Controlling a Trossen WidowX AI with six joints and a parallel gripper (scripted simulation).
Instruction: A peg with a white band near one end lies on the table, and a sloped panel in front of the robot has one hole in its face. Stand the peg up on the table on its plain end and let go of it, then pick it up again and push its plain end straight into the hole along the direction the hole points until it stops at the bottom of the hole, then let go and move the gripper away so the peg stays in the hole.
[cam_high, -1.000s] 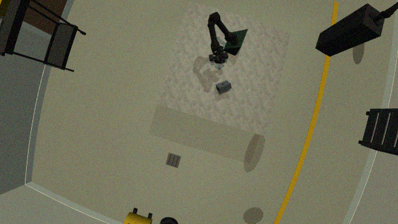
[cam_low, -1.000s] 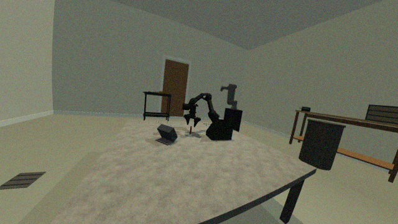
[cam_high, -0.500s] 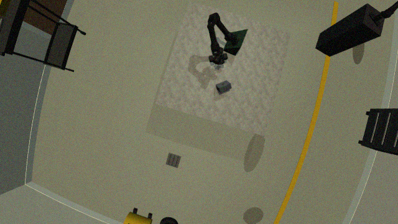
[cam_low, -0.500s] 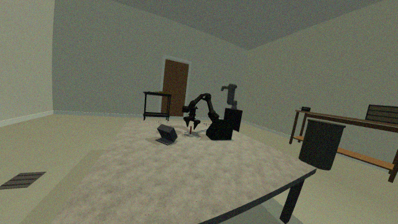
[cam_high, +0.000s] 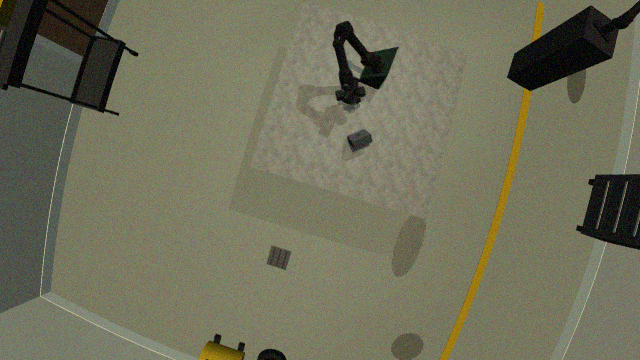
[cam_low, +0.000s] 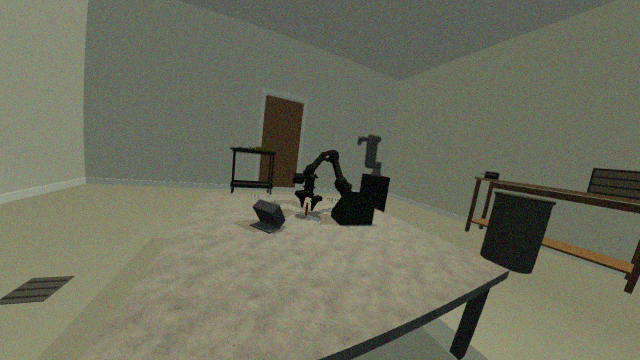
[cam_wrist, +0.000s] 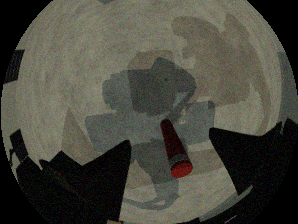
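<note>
My gripper tip is now 20 mm below the red peg. Also, from my gripper tip: sloped grey panel 230 mm ahead, 170 mm to the left, 20 mm above.
</note>
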